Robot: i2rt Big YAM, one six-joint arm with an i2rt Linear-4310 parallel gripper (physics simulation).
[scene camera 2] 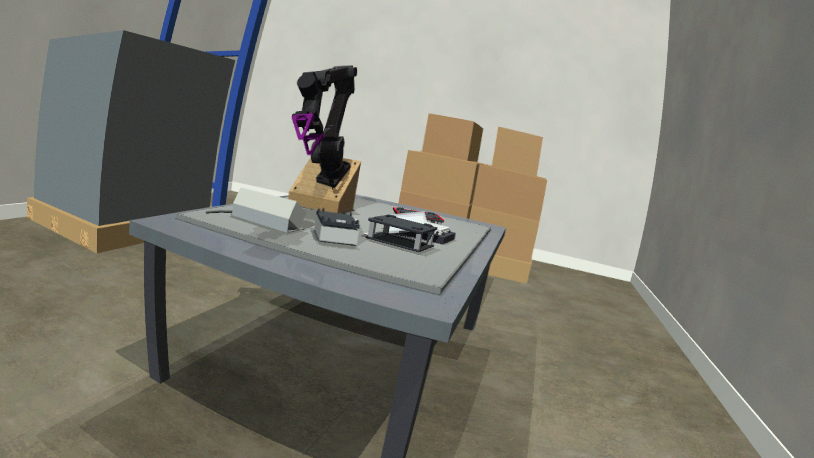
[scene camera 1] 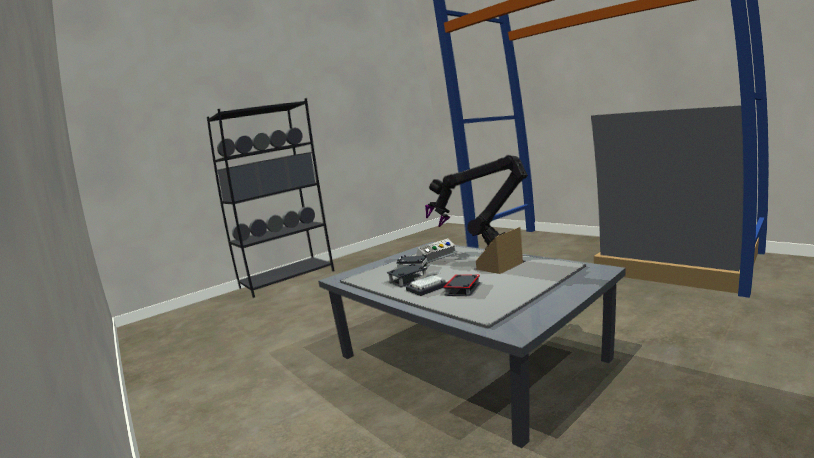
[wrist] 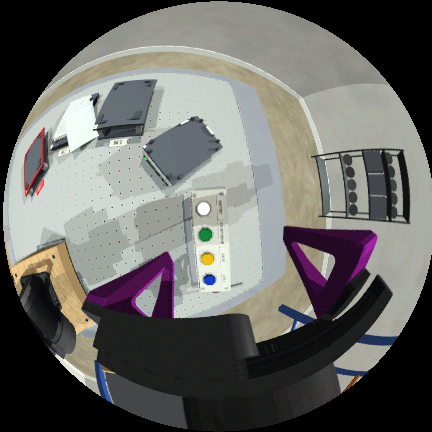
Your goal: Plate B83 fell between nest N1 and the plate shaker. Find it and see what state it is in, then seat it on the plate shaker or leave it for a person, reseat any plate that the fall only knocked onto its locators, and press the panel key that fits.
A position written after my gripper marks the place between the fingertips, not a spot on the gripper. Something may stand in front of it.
My gripper [scene camera 2: 305,147] is open, with nothing in its grasp. Further things: a grey lidded box [wrist: 173,153] and a red-rimmed dark plate [wrist: 30,172].
My gripper is seen too in the wrist view [wrist: 227,246].
